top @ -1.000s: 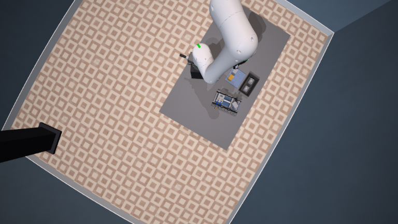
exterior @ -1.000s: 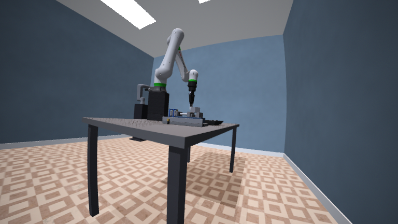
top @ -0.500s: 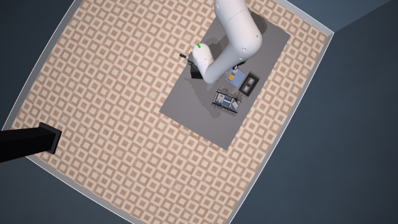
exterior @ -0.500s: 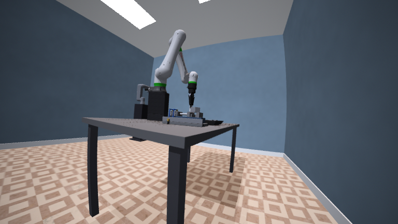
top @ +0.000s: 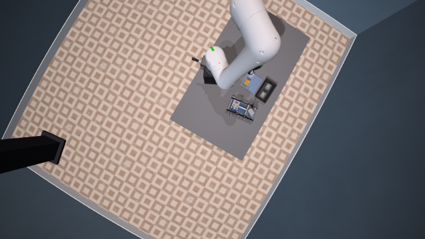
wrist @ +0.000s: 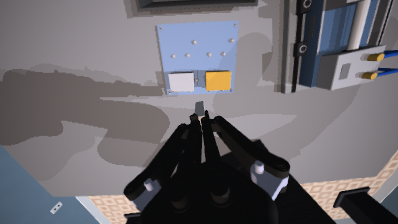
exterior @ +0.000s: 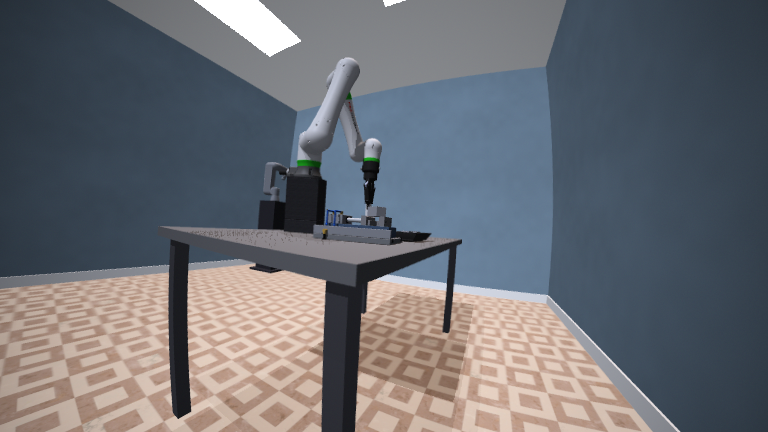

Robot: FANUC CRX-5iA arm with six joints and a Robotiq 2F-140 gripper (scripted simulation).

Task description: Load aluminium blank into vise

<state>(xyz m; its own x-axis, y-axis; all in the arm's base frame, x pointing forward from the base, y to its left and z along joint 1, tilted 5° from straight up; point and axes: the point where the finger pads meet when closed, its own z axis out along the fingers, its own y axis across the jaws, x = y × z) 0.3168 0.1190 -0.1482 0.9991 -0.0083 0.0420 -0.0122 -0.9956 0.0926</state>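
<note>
Now: hand 120 mm above the brass blank, 50 mm to the left of it and 30 mm short of it.
</note>
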